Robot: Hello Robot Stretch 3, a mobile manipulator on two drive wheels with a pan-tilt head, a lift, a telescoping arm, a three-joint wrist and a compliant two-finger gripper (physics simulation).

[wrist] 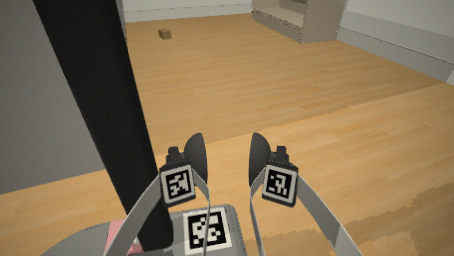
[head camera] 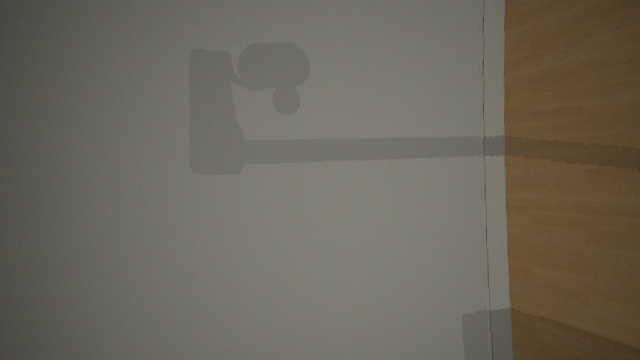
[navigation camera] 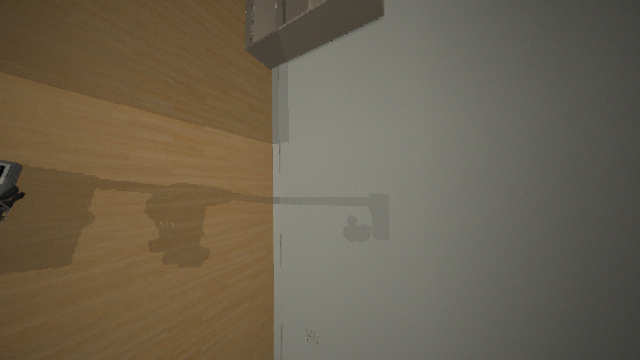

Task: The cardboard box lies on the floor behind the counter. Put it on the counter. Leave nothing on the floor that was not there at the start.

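Frame: origin at the robot's base, x ahead, y left, z up, level; metres.
Seen in the pictures: gripper, fingertip midpoint: [wrist: 227,151].
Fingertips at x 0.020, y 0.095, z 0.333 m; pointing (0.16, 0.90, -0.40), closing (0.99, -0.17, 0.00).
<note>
A point is followed by its place in that frame.
A small brown cardboard box [wrist: 165,34] {y 1.659, x -0.110, z 0.033 m} lies on the wooden floor at the upper left of the wrist view, far beyond the fingers. My gripper [wrist: 227,151] {y 0.095, x 0.020, z 0.333 m} is open, with its two dark fingertips apart and wooden floor showing between them. A large grey upright face, apparently the side of the counter [wrist: 40,100] {y 0.430, x -0.306, z 0.226 m}, fills the left of the wrist view behind the black mast; its top does not show. The cardboard box does not show in the head or navigation view.
A beige shelf unit [navigation camera: 336,27] {y 1.421, x 0.969, z 0.744 m} [wrist: 324,21] {y 1.414, x 0.923, z 0.132 m} stands against the wall, at the top of the navigation view and the upper right of the wrist view. A pale wall [head camera: 350,240] {y 0.459, x 1.268, z 0.588 m} [navigation camera: 450,150] {y 0.498, x 1.261, z 1.386 m} meets the wooden floor [head camera: 575,225] {y 0.392, x 1.019, z 0.000 m} [navigation camera: 225,300] {y -0.537, x 0.958, z 0.001 m}. My base shows below the gripper.
</note>
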